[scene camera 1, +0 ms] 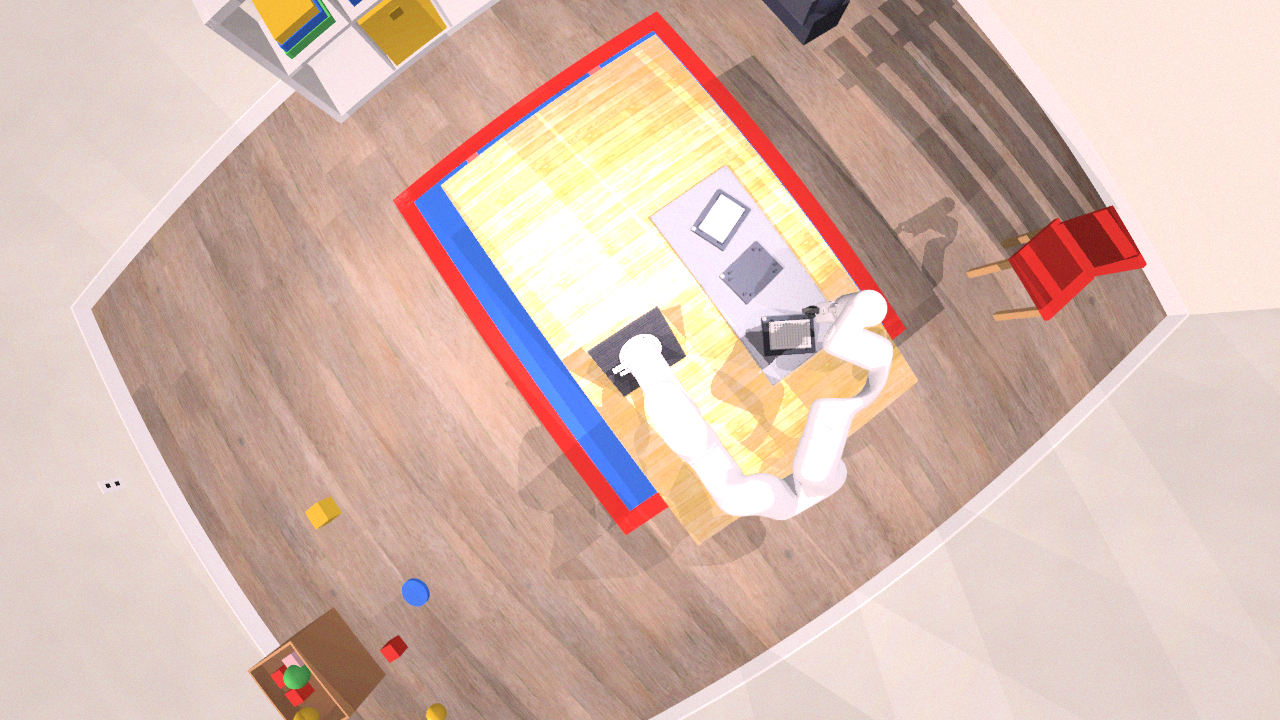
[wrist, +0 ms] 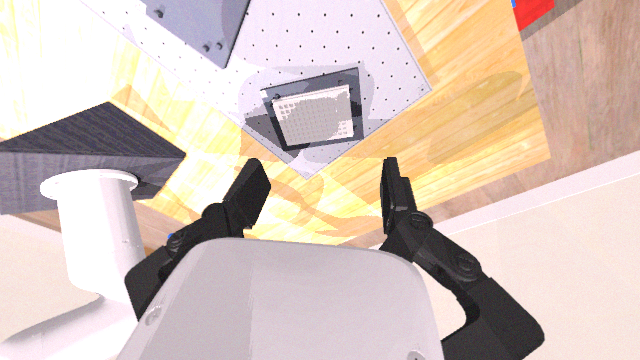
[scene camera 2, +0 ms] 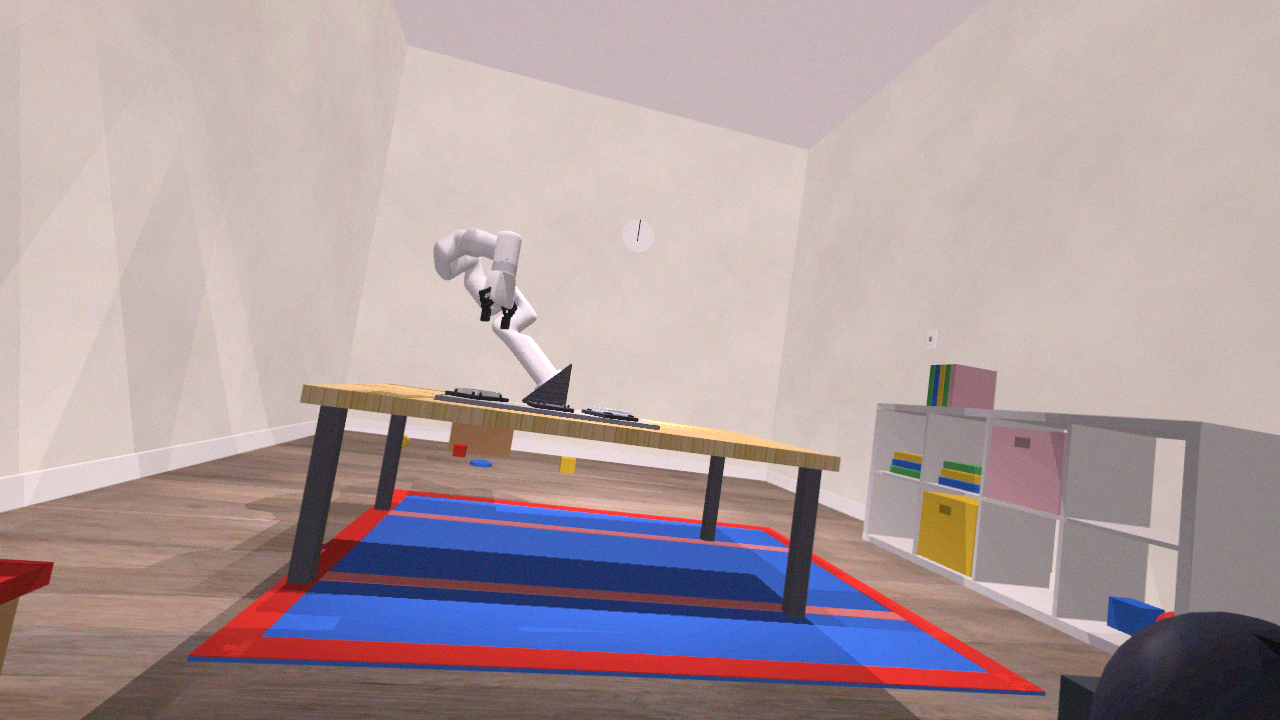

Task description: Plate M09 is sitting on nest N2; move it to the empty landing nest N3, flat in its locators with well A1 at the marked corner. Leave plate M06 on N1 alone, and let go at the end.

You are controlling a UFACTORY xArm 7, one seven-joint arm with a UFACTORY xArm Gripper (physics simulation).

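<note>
A pale well plate (scene camera 1: 791, 334) (wrist: 316, 116) with a grid of wells lies in a dark nest (scene camera 1: 767, 347) (wrist: 356, 80) at the near end of the grey board; whether it is fully seated is unclear. The middle nest (scene camera 1: 751, 271) (wrist: 200, 22) holds no plate, and its locator pegs show. Another white plate (scene camera 1: 721, 218) lies in the far nest (scene camera 1: 699, 234). Plate and nest labels and the A1 mark are unreadable. My gripper (scene camera 2: 496, 322) (wrist: 320, 172) is open and empty, high above the table, with the near plate beyond its fingertips in the wrist view.
The perforated grey board (scene camera 1: 680, 219) (wrist: 310, 30) carries the nests on the wooden table (scene camera 1: 554, 214) (scene camera 2: 716, 440). A dark wedge block (scene camera 1: 662, 324) (scene camera 2: 556, 386) (wrist: 100, 127) stands under the arm's base, beside the board. The arm bends around above the table's near end.
</note>
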